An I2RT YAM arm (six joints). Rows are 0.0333 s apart.
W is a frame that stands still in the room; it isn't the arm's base.
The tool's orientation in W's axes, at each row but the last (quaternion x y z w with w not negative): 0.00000, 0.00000, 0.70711, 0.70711; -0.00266, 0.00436, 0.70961, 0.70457; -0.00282, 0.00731, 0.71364, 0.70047; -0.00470, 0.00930, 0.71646, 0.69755; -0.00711, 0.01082, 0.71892, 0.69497; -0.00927, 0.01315, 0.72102, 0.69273; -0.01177, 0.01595, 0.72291, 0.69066; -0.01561, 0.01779, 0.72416, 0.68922
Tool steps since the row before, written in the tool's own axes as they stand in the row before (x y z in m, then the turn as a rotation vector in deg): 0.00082, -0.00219, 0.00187, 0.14, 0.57, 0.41; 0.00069, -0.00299, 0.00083, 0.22, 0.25, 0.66; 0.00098, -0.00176, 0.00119, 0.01, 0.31, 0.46; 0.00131, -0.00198, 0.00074, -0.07, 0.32, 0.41; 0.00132, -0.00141, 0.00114, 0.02, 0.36, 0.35; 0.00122, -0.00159, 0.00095, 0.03, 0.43, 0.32; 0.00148, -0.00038, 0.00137, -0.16, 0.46, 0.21; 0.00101, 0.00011, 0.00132, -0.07, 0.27, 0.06
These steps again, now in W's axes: 0.00219, 0.00082, 0.00187, -0.57, 0.14, 0.41; 0.00299, 0.00072, 0.00082, -0.25, 0.22, 0.66; 0.00175, 0.00103, 0.00116, -0.31, 0.01, 0.46; 0.00195, 0.00138, 0.00070, -0.32, -0.07, 0.41; 0.00137, 0.00140, 0.00110, -0.36, 0.02, 0.35; 0.00154, 0.00131, 0.00090, -0.43, 0.02, 0.32; 0.00032, 0.00155, 0.00131, -0.45, -0.17, 0.22; -0.00016, 0.00106, 0.00127, -0.27, -0.08, 0.06
